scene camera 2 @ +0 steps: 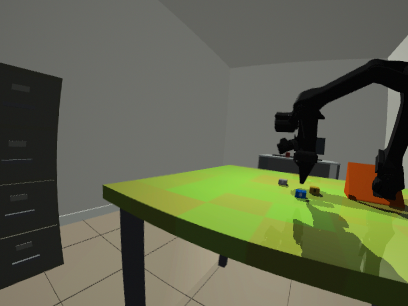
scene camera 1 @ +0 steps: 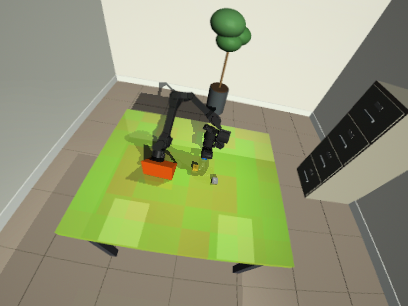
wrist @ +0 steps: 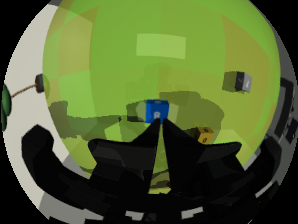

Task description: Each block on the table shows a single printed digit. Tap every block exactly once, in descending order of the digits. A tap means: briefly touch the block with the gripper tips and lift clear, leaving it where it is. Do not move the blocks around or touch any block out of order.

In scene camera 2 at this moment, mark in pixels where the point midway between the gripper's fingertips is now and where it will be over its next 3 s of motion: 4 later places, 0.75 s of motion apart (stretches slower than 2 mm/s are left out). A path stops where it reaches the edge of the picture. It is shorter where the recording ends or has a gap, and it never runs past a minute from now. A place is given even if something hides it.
My gripper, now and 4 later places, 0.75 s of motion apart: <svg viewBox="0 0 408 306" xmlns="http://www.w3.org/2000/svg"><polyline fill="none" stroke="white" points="301,183 292,153 286,174 285,178 291,154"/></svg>
